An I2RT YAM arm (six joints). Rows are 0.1 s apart.
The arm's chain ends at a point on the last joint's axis. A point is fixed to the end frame.
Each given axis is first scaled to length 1.
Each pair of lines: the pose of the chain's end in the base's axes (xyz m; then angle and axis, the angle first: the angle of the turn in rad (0 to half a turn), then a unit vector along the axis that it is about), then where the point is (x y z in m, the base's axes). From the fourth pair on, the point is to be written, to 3 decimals.
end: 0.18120 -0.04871 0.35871 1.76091 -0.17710 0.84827 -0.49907
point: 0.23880 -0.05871 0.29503
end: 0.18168 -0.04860 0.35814 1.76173 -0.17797 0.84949 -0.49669
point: 0.23912 -0.05832 0.29428
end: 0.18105 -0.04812 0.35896 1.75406 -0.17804 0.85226 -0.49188
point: 0.23874 -0.05688 0.29518
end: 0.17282 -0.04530 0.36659 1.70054 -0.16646 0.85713 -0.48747
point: 0.234 -0.051 0.305
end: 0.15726 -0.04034 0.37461 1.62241 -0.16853 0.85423 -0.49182
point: 0.222 -0.044 0.318
